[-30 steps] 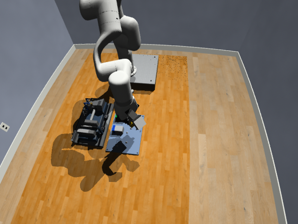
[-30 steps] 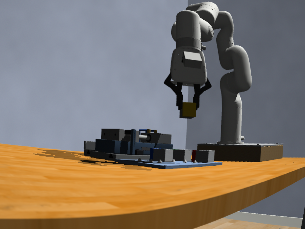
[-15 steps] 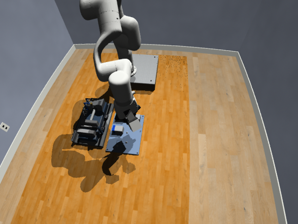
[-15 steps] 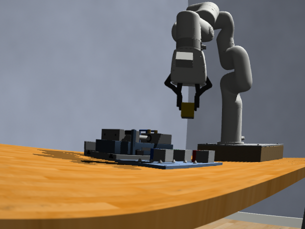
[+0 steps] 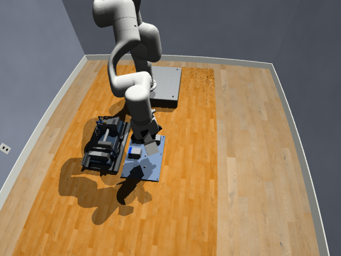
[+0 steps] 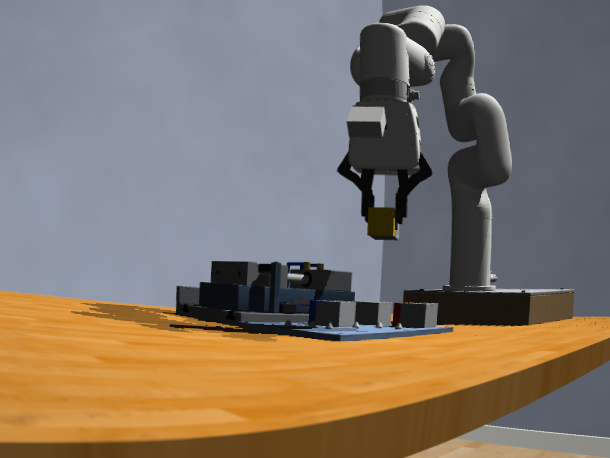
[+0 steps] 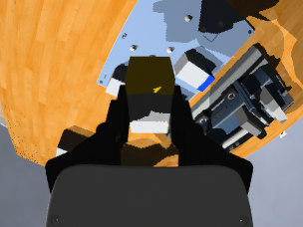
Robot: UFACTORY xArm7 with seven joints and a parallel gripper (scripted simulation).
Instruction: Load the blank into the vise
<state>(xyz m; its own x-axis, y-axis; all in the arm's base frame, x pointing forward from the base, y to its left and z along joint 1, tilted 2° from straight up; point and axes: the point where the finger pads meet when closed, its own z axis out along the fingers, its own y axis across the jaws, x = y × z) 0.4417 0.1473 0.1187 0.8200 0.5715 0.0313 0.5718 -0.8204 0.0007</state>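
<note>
Now: the yellow-ended blank 20 mm below my hand. The rest, counted from my hand: infeed plate: 10 mm ahead, 40 mm to the right, 170 mm below; blue-ended blank: 10 mm ahead, 90 mm to the right, 150 mm below; red-ended blank: 90 mm behind, 10 mm to the right, 150 mm below.
</note>
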